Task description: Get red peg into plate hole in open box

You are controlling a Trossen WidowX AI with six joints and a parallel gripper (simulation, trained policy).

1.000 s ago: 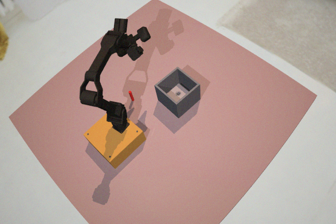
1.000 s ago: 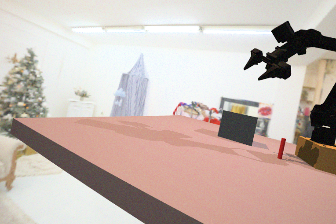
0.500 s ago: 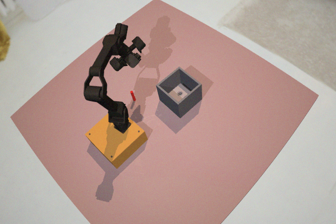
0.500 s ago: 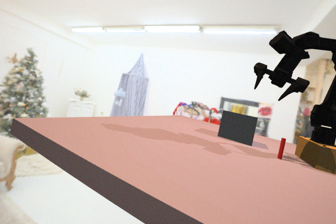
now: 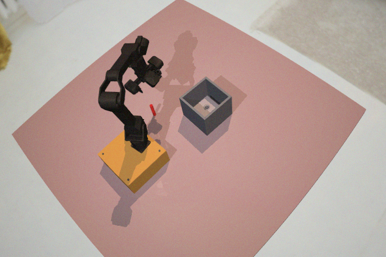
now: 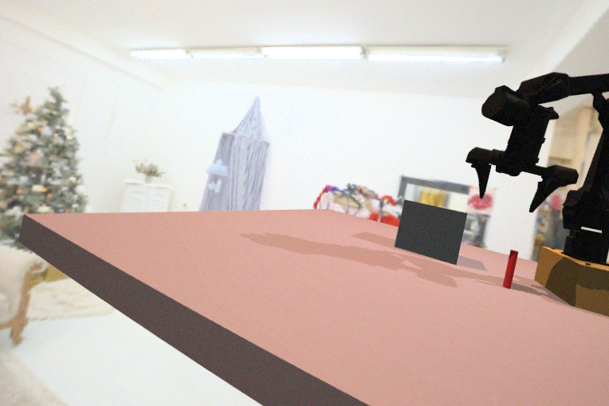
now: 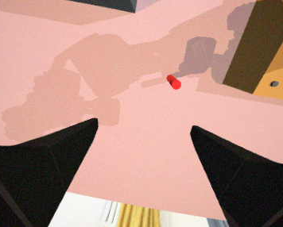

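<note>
My gripper tip is 40 mm past the red peg, 20 mm to the left of it and 130 mm above it. Also, from my gripper tip: plate (90 mm ahead, 230 mm to the right, 120 mm below).
</note>
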